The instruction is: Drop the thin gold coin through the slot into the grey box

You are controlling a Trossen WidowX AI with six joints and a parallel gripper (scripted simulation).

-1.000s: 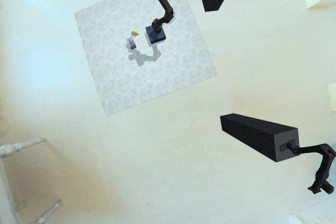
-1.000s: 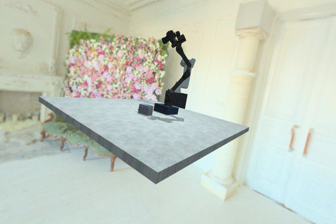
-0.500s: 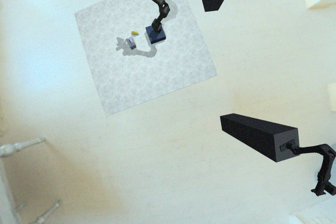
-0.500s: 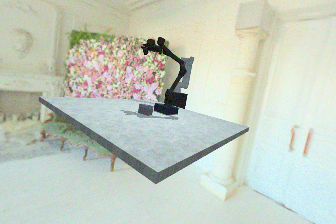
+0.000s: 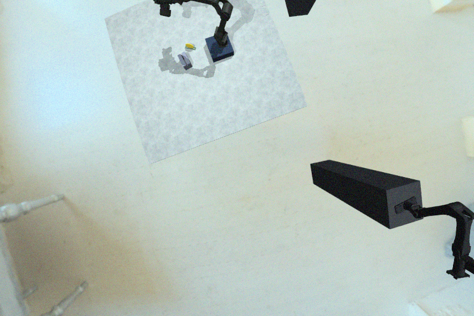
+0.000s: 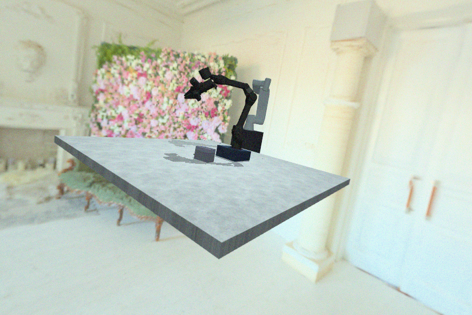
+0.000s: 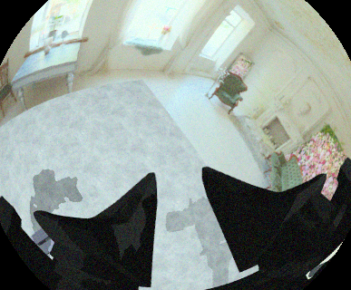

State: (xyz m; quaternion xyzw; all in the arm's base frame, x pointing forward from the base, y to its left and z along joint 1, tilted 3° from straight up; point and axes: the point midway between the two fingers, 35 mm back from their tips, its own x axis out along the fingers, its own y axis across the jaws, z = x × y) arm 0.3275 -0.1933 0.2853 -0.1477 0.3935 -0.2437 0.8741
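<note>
Right now my gripper tip is 320 mm above the gold coin, 160 mm to the right of it and 80 mm past it.
</note>
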